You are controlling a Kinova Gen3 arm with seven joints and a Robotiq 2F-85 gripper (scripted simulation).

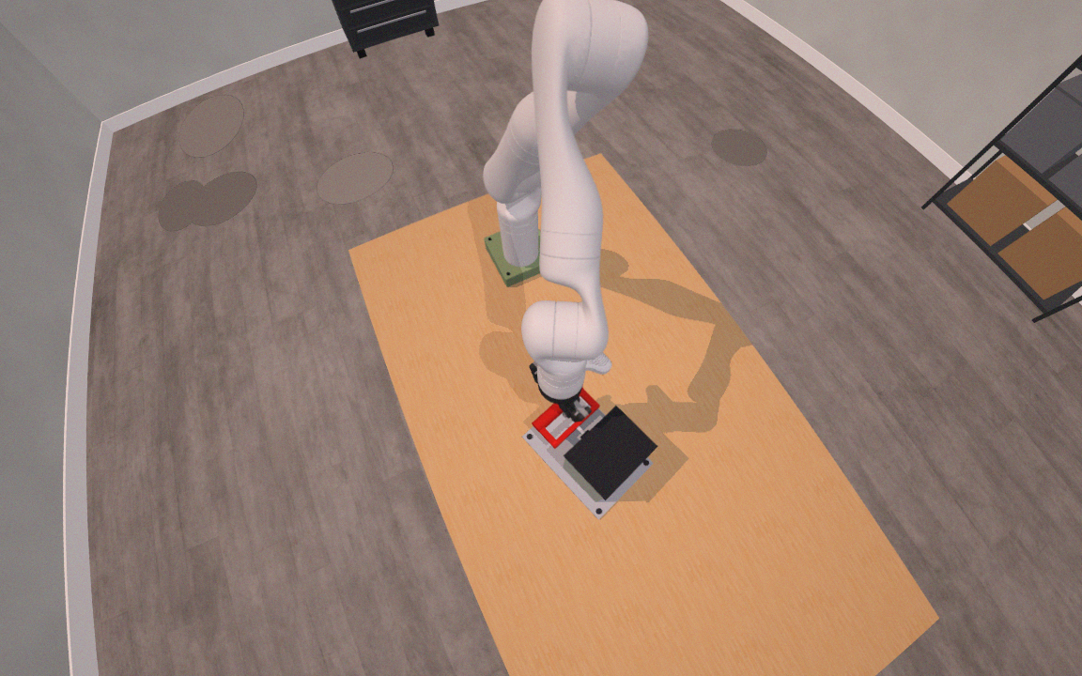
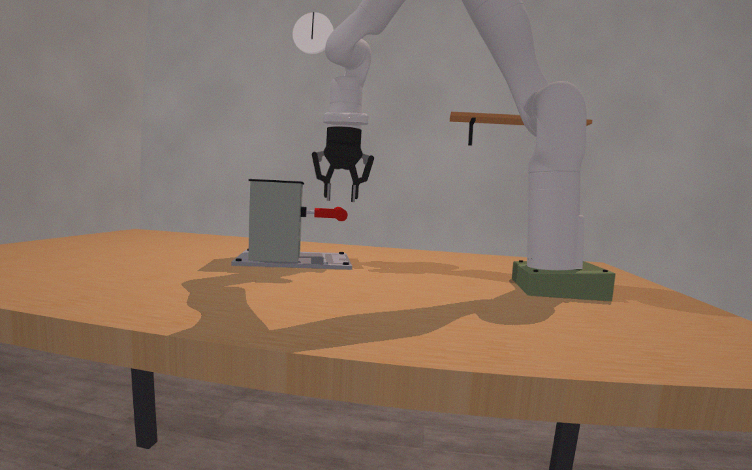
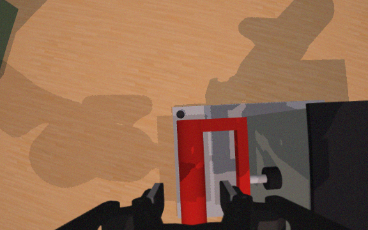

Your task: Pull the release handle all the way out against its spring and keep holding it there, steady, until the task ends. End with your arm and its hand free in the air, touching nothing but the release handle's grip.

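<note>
My gripper is now 50 mm short of the red release handle, 20 mm to the right of it and 40 mm above it. From my hand the other things lie so: baseplate: 90 mm ahead, 30 mm to the left, 140 mm below.
</note>
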